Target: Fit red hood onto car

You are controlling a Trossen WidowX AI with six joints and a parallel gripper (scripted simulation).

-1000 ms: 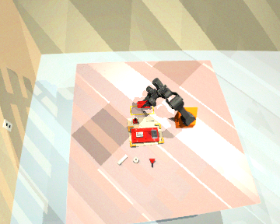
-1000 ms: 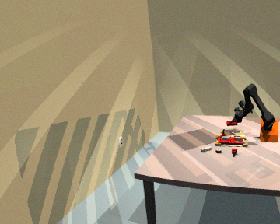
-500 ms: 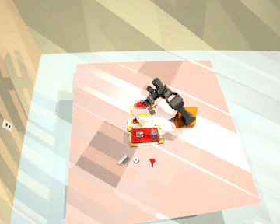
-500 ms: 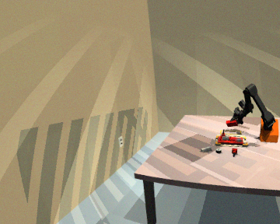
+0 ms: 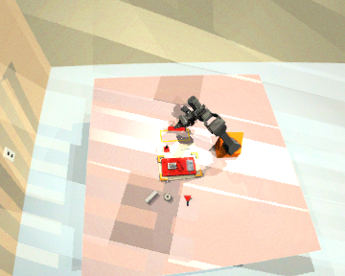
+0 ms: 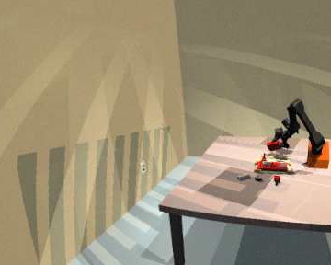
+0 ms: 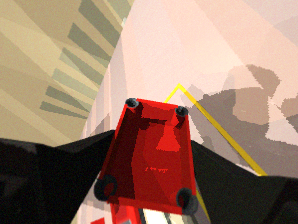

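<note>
Right now my gripper tip is 1 cm to the right of the red hood. Also, from my gripper tip: wheel 9 cm ahead, 40 cm to the left, 8 cm below; then jig 20 cm to the left, 7 cm below; then grey engine block 4 cm ahead, 23 cm to the left, 6 cm below.
</note>
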